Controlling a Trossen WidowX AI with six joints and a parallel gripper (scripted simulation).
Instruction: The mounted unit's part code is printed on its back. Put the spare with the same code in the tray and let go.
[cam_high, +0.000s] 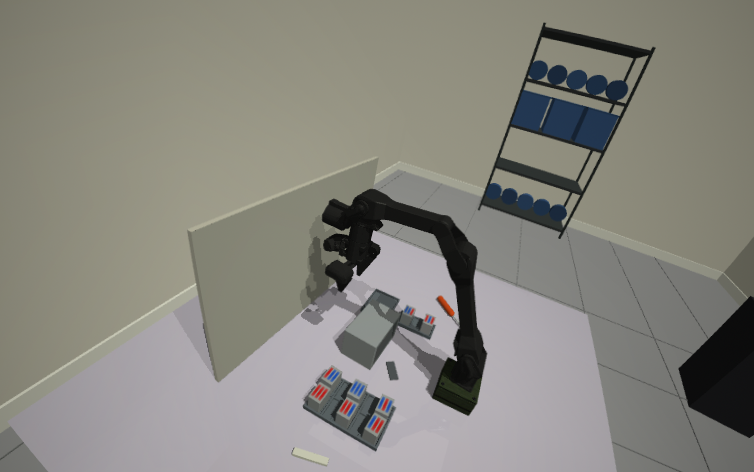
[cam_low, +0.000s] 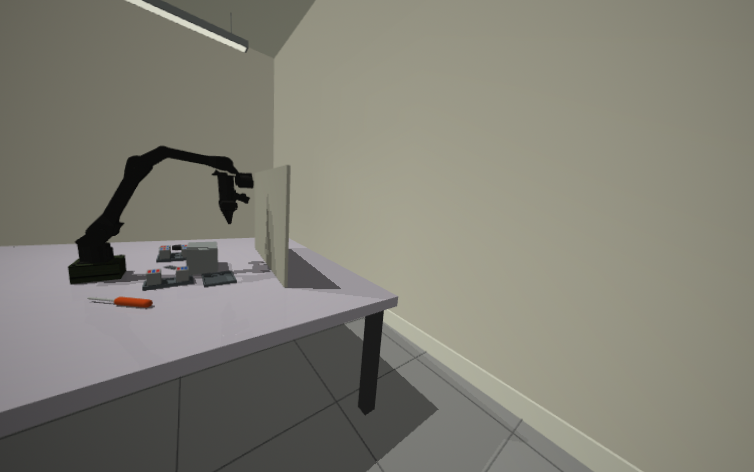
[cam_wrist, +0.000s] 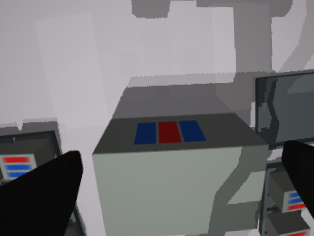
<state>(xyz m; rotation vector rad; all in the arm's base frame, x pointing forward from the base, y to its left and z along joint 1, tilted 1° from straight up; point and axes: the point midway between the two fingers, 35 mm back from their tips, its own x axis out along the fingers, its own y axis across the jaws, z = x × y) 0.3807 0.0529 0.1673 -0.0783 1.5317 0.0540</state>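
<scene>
The grey spare is 250 mm behind my gripper tip, 160 mm below it and 150 mm to the left of it. Round my gripper tip: beige panel (160 mm ahead, 30 mm above, 10 mm to the left); then tray (190 mm below, 180 mm to the right, 30 mm behind); then grey mounted unit (150 mm below, 90 mm behind, 10 mm to the right).
</scene>
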